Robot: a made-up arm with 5 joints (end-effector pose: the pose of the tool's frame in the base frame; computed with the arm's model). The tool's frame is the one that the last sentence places.
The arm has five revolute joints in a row. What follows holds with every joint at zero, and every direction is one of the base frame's.
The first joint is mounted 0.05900 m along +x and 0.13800 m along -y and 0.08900 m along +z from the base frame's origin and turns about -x.
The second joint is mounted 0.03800 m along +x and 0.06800 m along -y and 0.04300 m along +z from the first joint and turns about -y.
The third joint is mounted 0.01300 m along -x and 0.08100 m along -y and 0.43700 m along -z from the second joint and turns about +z.
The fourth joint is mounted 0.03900 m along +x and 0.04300 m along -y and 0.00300 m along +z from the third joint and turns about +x.
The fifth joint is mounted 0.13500 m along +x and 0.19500 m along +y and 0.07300 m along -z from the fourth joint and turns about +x.
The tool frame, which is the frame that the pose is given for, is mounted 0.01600 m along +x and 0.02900 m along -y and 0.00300 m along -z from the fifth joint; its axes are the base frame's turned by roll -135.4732, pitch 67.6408 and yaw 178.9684 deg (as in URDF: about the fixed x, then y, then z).
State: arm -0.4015 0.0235 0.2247 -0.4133 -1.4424
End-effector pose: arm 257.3 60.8 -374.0 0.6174 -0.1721 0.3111 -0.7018
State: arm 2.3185 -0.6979 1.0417 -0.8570 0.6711
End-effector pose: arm -242.5 -507.9 411.2 0.0641 0.4292 -0.3653 0.8235
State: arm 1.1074 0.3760 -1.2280 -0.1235 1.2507
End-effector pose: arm 464.6 -633.1 158.7 0.7917 0.5026 0.3329 -0.0987
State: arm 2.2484 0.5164 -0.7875 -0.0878 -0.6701
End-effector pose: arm 527.2 -243.6 427.8 0.5634 -0.1964 -0.4033 -0.6938
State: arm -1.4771 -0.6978 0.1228 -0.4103 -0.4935
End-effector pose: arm -135.0 346.5 3.3 0.4476 0.0580 0.8877 0.0907
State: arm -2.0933 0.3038 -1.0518 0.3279 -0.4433
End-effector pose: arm 418.8 259.9 33.6 0.3598 -0.6138 -0.6759 -0.1921
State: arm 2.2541 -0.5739 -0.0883 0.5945 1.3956
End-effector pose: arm 35.0 -457.4 339.3 0.5873 0.3621 0.5410 -0.4810
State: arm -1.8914 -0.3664 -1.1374 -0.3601 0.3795
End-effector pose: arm 25.4 469.3 -10.5 0.3066 -0.4199 -0.8498 -0.0868
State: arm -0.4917 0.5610 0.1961 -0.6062 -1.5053
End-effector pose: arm 537.1 11.2 -243.9 0.5315 0.0119 0.1271 -0.8373
